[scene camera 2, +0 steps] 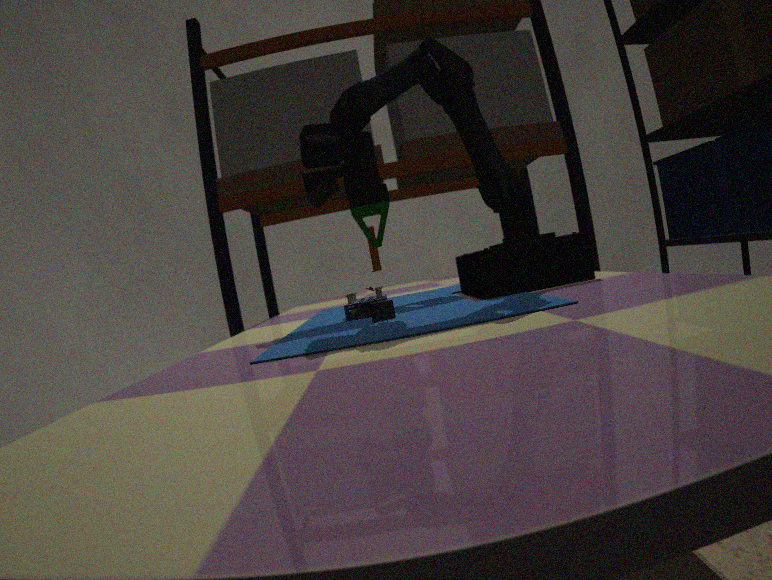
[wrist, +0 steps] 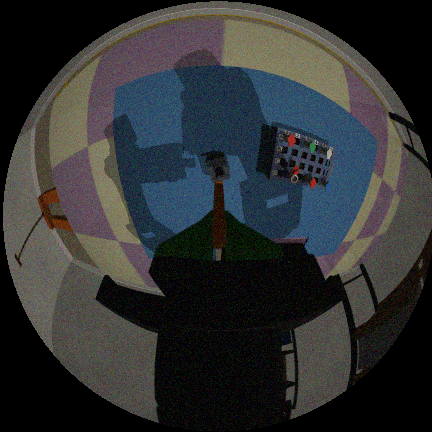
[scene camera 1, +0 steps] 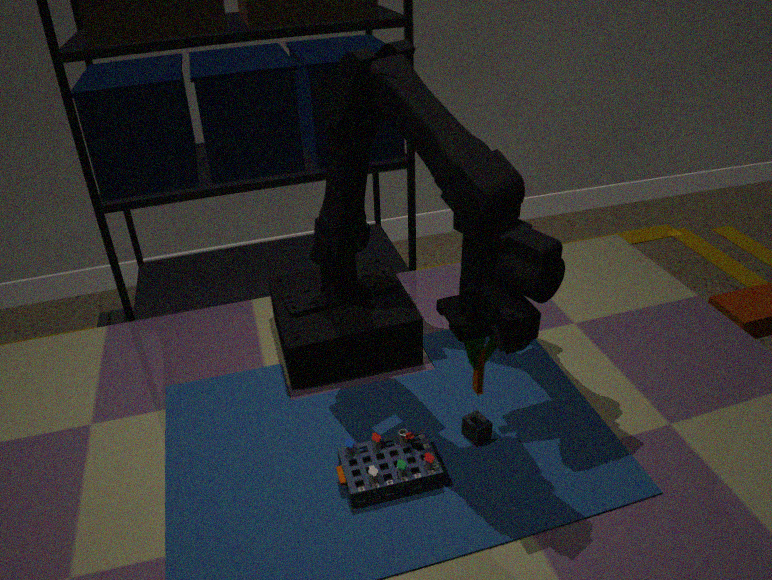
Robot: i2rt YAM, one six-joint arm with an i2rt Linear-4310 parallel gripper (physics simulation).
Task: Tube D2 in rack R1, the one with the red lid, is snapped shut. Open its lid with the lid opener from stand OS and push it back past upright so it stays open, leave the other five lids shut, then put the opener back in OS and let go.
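Places are measured from the arm's base along level axes (x back, y down, z right), in centimetres.
Pixels of known places: gripper, fingertip midpoint: (scene camera 2: 377, 247) (wrist: 218, 216) (scene camera 1: 476, 364); arm's base at its link origin: (scene camera 2: 519, 244) (scene camera 1: 341, 293).
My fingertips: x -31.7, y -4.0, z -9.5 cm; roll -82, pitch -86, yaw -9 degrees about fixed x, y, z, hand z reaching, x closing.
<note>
For each thing: its middle in the pictures, then the offset to it from my fingertips. "spot": a spot on its surface instead. Level surfaces: height alone.
- orange lid opener at the middle of its body: (wrist: 218, 206) (scene camera 1: 479, 369) (scene camera 2: 372, 249) dx -0.9, dy +0.2, dz +0.0 cm
- Rack R1 at the middle of its body: (scene camera 1: 386, 461) (wrist: 308, 161) (scene camera 2: 366, 299) dx -2.8, dy +9.9, dz +15.0 cm
- blue mat at its surface level: dy +12.7 cm
- Tube D2 at a spot on its surface: (scene camera 1: 405, 434) (wrist: 297, 172) spot: dx -1.5, dy +7.4, dz +11.5 cm
My gripper (scene camera 1: 478, 351) (scene camera 2: 373, 233) (wrist: 219, 225) has green fingers and is shut on the orange lid opener (scene camera 1: 477, 376) (scene camera 2: 375, 256) (wrist: 219, 205), which points straight down. The opener hangs a little above the small dark stand OS (scene camera 1: 477, 428) (wrist: 217, 165), and its tip lines up with the stand in the wrist view. Rack R1 (scene camera 1: 395, 483) (scene camera 2: 367, 311) (wrist: 266, 151) sits on the blue mat (scene camera 1: 240, 460) to the left of the stand. Tube D2 (scene camera 1: 403, 433) (wrist: 294, 178) shows a pale open mouth, with its red lid (scene camera 1: 410, 435) (wrist: 295, 169) tipped back beside it. The other coloured lids sit flat.
The arm's black base (scene camera 1: 355, 334) (scene camera 2: 528, 265) stands at the mat's back edge. A dark shelf unit (scene camera 1: 410, 173) with blue bins stands behind it. Another shelf frame (scene camera 2: 211, 190) stands behind the rack in the second scene view.
</note>
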